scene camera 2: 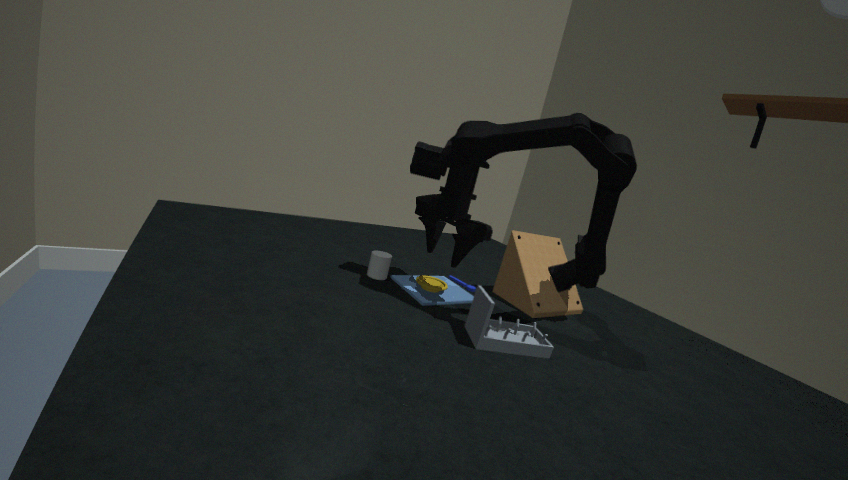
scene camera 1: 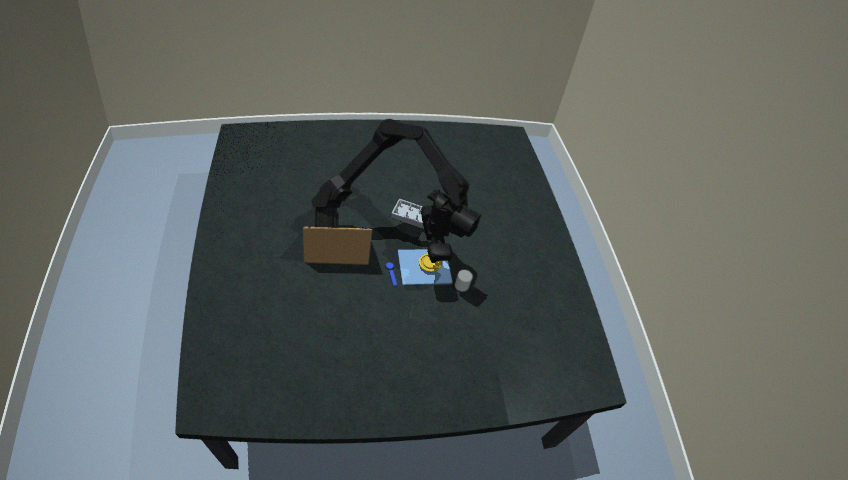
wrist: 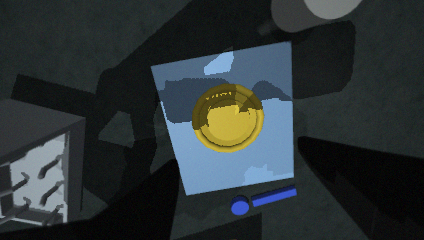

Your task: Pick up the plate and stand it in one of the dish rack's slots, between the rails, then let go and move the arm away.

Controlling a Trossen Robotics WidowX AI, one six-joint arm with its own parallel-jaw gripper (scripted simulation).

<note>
My gripper [scene camera 2: 440, 259] is open, holding nothing. Further things: a yellow plate [wrist: 227, 118], a grey dish rack [scene camera 2: 486, 334] and a blue spoon [wrist: 280, 194].
My gripper shows as well in scene camera 1 [scene camera 1: 431, 251] and in the wrist view [wrist: 237, 154].
</note>
